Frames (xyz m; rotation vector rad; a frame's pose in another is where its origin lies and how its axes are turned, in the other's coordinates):
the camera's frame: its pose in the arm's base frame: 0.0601 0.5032 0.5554 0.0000 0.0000 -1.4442
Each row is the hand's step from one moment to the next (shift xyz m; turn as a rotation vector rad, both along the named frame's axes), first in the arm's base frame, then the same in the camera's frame.
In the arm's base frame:
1: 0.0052 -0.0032 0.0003 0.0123 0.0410 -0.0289
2: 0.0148 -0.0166 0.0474 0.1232 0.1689 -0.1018
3: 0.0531 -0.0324 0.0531 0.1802 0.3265 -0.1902
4: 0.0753 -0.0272 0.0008 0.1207 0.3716 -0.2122
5: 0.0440 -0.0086 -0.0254 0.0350 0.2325 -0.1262
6: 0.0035 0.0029 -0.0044 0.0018 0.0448 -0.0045
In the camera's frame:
1: 0.0038 0.0048 0.0003 -0.0391 0.0174 -0.0289
2: 0.0183 0.0126 0.0474 -0.1520 0.1435 -0.1018
3: 0.0388 0.0486 0.0531 -0.3011 0.2200 -0.1902
4: 0.0365 0.0713 0.0008 -0.3534 0.1667 -0.2122
5: 0.0141 0.0426 -0.0254 -0.2262 0.0641 -0.1262
6: -0.0024 0.0038 -0.0044 -0.0442 0.0074 -0.0045

